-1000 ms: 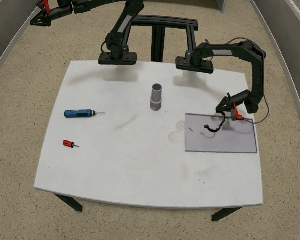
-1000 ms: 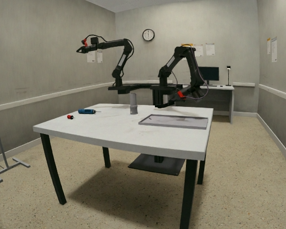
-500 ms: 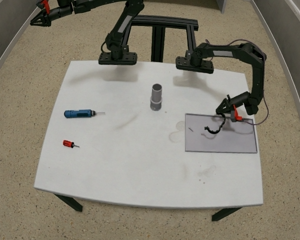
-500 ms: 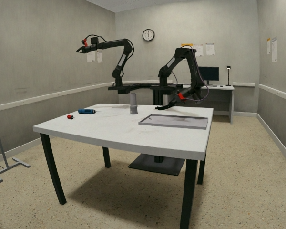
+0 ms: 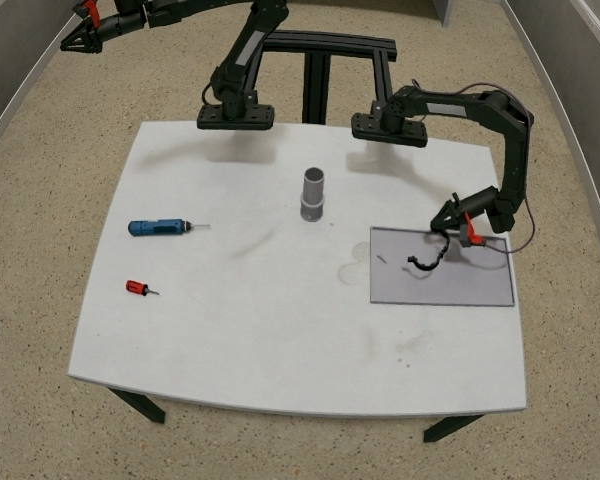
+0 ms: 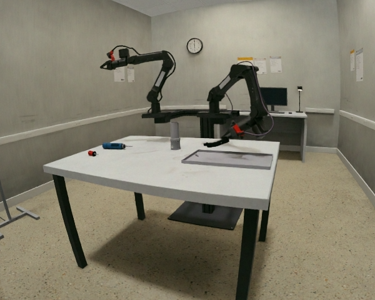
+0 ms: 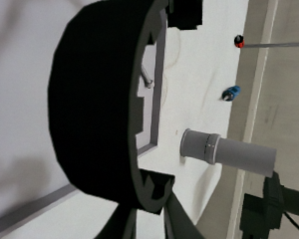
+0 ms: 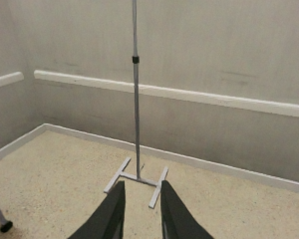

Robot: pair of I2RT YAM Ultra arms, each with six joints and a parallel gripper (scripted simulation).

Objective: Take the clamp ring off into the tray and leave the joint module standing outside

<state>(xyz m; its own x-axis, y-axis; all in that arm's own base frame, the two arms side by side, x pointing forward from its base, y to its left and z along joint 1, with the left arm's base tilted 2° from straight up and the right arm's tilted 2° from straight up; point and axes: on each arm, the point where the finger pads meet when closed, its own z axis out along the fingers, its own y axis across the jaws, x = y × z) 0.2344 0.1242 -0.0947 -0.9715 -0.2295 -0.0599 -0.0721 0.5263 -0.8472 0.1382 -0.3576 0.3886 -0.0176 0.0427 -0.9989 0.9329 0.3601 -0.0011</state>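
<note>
The black clamp ring is 7 cm ahead of my left hand and 1 cm below it. From my left hand the other things lie so: small grey pin 6 cm ahead, 13 cm to the right, 9 cm below; grey tray 7 cm ahead, 5 cm to the left, 9 cm below; grey link tube 6 cm behind, 31 cm to the right, 2 cm above.
</note>
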